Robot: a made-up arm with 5 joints.
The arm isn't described. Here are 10 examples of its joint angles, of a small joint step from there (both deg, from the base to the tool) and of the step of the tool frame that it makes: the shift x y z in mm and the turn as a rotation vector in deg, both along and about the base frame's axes.
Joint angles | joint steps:
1: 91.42 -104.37 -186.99 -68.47 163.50 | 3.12 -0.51 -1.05 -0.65 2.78
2: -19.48 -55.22 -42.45 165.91 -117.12 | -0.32 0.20 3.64 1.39 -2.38
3: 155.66 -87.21 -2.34 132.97 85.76 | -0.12 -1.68 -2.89 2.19 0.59
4: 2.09 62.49 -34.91 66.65 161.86 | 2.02 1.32 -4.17 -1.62 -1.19
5: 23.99 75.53 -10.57 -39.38 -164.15 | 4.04 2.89 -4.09 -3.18 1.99
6: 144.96 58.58 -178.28 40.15 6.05 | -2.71 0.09 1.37 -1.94 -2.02
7: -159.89 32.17 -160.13 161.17 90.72 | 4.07 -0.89 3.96 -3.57 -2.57
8: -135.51 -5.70 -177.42 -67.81 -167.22 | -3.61 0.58 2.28 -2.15 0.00
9: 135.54 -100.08 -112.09 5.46 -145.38 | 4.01 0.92 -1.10 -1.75 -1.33
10: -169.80 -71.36 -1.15 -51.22 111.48 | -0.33 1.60 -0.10 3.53 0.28
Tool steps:
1: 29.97 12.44 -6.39 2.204 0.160 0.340
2: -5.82 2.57 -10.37 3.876 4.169 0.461
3: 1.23 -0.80 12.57 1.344 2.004 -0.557
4: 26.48 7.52 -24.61 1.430 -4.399 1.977
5: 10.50 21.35 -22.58 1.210 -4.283 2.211
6: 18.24 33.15 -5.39 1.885 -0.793 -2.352
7: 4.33 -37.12 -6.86 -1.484 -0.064 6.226
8: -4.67 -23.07 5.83 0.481 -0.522 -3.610
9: 40.70 39.79 0.22 0.847 1.841 2.832
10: -19.96 -3.36 -4.20 0.641 -4.995 -0.185
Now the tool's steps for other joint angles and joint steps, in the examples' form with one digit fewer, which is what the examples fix.
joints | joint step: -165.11 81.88 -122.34 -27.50 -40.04 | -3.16 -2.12 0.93 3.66 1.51
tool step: -17.1 44.4 13.0 -0.78 -2.72 -3.76
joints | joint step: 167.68 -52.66 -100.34 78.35 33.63 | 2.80 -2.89 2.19 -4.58 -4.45
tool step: 26.2 -3.1 2.1 5.26 4.36 3.78
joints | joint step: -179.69 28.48 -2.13 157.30 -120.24 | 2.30 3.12 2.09 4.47 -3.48
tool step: -16.0 -3.9 9.0 0.76 -9.66 -1.15
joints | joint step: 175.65 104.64 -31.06 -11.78 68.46 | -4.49 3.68 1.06 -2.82 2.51
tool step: 29.6 -3.3 2.8 2.00 -2.16 -5.64
